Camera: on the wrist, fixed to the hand. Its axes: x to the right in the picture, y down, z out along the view.
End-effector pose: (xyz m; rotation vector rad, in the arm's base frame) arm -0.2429 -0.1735 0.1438 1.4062 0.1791 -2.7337
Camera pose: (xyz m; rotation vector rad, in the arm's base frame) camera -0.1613 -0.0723 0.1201 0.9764 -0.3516 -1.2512
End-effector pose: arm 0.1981 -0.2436 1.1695 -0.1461 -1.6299 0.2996
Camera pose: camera 0.3003 -0.3274 1.1727 -1.5986 -1.0581 1.1431
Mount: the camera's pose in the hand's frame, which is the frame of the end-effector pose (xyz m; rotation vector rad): -0.0284 -0.0897 -0.0928 -0.2851 0.1934 1.5320
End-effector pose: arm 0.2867 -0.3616 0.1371 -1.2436 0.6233 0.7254
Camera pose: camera 0.3356 -0.4707 0.1934 -0.9098 1.7088 1.9973
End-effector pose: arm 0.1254 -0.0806 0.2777 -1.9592 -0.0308 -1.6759
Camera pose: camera 0.0025 -0.0344 0.2928 -1.2044 1.4288 -0.7505
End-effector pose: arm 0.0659 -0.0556 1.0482 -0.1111 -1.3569 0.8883
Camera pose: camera 0.1919 -0.0955 1.0508 -1.5610 -1.0450 1.8231
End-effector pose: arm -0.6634 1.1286 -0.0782 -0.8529 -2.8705 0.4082
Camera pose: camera -0.6686 1.0614 0.0355 2.7335 1.5301 0.0304
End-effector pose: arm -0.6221 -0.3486 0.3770 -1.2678 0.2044 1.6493
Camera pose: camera -0.4957 -0.3819 0.3962 1.2266 -1.0614 -2.2309
